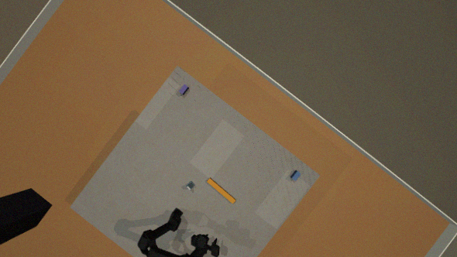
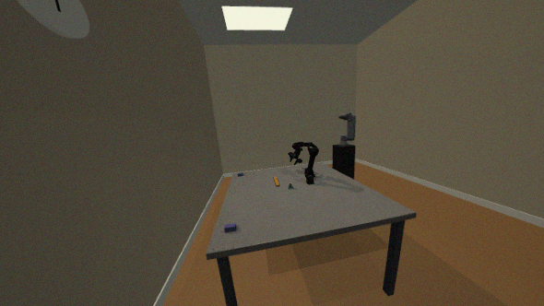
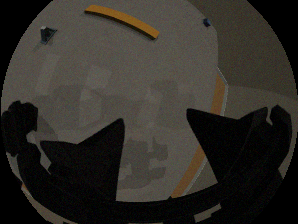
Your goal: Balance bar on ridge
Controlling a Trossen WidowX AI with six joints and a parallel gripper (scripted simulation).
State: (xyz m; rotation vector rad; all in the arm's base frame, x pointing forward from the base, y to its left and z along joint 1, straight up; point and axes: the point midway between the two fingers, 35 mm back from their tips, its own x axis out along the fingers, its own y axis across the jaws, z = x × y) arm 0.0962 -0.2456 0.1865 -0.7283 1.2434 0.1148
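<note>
My gripper tip is 220 mm short of the orange bar, 150 mm above it and 110 mm to the right of it. Round my gripper tip: purple block (760 mm to the left, 630 mm ahead, 140 mm below).
</note>
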